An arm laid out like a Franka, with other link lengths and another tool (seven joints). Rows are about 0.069 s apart.
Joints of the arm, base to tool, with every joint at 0 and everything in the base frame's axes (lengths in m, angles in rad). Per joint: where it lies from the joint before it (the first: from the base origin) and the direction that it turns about. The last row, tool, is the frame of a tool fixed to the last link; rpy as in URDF.
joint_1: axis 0 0 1 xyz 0 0 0.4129
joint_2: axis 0 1 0 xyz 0 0 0
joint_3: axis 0 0 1 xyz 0 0 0.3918
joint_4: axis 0 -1 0 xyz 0.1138 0 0
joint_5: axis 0 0 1 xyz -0.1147 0 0.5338
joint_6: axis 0 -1 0 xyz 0 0 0
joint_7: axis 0 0 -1 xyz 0.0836 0 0
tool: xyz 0.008 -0.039 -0.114 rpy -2.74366 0 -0.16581
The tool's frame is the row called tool.
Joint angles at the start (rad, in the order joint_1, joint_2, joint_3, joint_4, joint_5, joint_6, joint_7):
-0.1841 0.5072 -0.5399 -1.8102 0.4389 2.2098 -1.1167
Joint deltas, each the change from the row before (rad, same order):
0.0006 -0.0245 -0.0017 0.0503 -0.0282 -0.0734 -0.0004
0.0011 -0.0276 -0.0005 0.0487 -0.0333 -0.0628 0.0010
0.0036 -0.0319 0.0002 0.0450 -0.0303 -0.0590 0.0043
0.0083 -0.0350 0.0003 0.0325 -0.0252 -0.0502 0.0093
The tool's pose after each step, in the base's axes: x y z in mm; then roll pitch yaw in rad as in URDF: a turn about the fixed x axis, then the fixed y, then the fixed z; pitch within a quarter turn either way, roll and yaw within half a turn. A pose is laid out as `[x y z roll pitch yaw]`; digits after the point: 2 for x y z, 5 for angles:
[689.32 -552.39 390.62 -2.66328 -0.06338 0.04476]
[701.10 -550.69 434.77 -2.66904 -0.06673 0.07989]
[710.21 -546.07 481.27 -2.67719 -0.07333 0.10981]
[715.66 -537.45 523.88 -2.68349 -0.08100 0.13155]

